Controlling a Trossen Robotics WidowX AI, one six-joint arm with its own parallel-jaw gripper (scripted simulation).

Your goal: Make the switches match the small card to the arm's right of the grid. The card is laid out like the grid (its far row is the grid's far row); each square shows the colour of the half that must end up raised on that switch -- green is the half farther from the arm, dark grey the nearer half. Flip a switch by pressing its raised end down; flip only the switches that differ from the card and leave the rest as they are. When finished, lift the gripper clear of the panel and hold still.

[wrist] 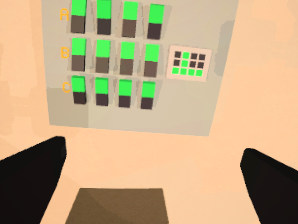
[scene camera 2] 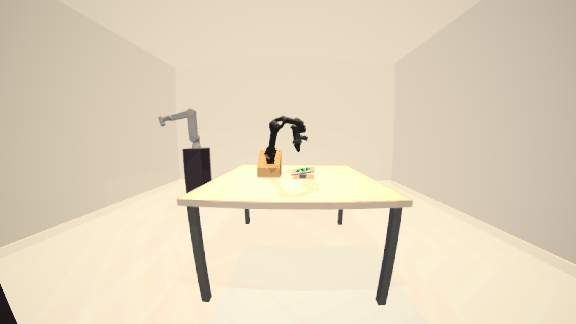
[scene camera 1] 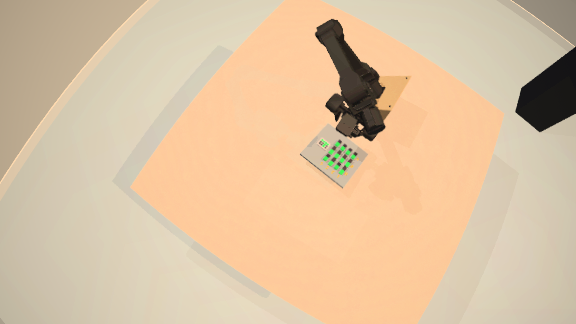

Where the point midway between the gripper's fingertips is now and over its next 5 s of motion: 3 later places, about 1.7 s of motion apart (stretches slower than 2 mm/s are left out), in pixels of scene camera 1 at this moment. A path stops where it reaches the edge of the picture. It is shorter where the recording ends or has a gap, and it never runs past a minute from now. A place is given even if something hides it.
My gripper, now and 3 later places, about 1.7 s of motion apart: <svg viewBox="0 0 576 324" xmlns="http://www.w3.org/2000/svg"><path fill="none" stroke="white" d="M346 128L325 158L326 157L345 156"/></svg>
